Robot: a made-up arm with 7 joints.
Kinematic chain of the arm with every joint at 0, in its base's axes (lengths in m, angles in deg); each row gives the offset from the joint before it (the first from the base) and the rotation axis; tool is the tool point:
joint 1: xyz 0 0 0.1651 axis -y
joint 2: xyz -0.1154 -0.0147 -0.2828 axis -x
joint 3: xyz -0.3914 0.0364 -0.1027 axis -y
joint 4: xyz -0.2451 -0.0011 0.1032 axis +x
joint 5: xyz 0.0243 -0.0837 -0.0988 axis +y
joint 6: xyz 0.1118 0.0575 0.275 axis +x
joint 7: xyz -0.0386 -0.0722 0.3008 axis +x
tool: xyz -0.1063 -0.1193 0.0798
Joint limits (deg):
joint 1: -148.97..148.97
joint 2: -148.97..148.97
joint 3: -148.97..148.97
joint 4: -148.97..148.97
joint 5: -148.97..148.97
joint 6: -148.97..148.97
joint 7: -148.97..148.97
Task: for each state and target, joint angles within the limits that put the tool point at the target. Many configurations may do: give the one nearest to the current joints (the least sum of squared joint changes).
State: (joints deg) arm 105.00 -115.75 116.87 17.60 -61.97 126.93 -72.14
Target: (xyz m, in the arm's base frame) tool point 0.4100 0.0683 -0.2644
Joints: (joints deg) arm 76.37 -82.77 139.66 12.39 -69.64 138.09 -63.04
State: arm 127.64 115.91 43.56 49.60 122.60 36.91 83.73
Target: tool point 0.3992 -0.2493 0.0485
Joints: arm 118.67 109.64 44.19 58.09 118.80 39.97 91.93
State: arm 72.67 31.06 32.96 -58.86 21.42 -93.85 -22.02
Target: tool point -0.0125 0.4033 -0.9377
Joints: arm 49.85 31.30 33.72 -45.55 -5.82 -76.29 -18.02
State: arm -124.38 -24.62 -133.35 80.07 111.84 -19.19 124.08
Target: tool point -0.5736 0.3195 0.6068
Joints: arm -85.13 -17.89 -117.58 92.80 108.57 -30.24 133.82
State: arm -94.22 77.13 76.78 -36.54 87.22 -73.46 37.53
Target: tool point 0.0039 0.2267 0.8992
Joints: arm -126.97 81.00 91.34 -33.43 76.76 -69.83 50.04
